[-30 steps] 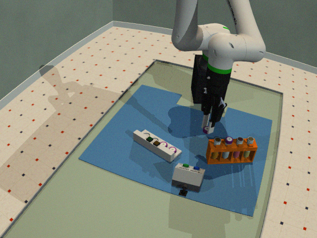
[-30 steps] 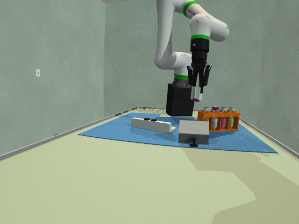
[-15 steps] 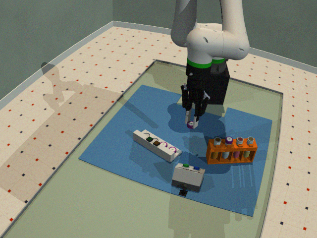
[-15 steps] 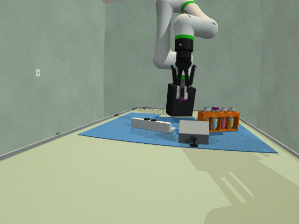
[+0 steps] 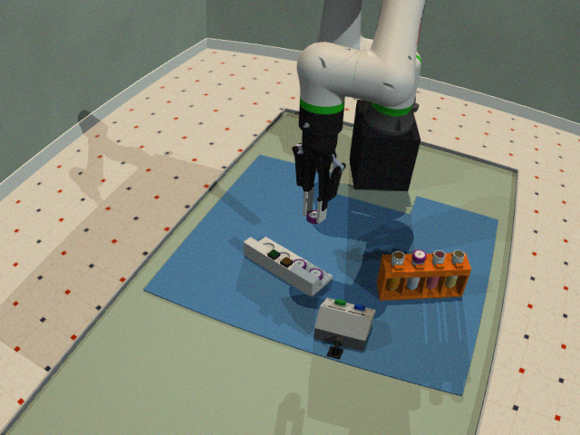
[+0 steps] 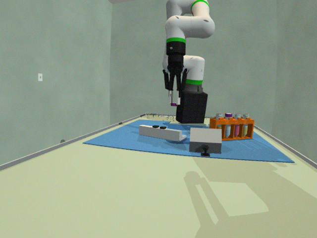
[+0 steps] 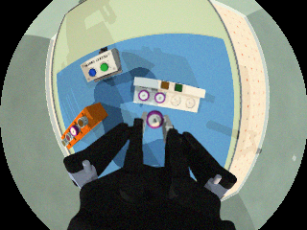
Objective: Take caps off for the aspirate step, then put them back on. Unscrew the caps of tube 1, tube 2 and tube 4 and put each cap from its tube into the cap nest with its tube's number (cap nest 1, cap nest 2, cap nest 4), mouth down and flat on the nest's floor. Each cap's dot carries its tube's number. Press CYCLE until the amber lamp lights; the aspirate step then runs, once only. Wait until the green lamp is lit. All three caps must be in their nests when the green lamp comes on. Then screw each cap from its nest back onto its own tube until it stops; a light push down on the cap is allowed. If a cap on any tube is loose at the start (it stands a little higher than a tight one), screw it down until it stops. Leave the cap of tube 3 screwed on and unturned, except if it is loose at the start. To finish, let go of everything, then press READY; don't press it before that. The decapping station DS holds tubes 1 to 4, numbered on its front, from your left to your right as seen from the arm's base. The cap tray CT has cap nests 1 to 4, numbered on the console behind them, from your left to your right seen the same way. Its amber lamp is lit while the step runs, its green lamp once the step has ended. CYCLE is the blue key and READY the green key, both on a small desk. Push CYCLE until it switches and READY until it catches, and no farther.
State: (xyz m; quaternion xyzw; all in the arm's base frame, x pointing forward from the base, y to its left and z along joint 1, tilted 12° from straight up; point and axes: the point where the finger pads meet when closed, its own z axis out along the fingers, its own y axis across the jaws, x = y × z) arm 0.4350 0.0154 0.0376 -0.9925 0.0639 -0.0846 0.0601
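Now: the blue key 12 cm ahead of my hand, 20 cm to the left of it and 12 cm below it. From my hand the other things lie so: green key (13 cm ahead, 15 cm to the left, 12 cm below); then small grey desk (14 cm ahead, 18 cm to the left, 13 cm below).
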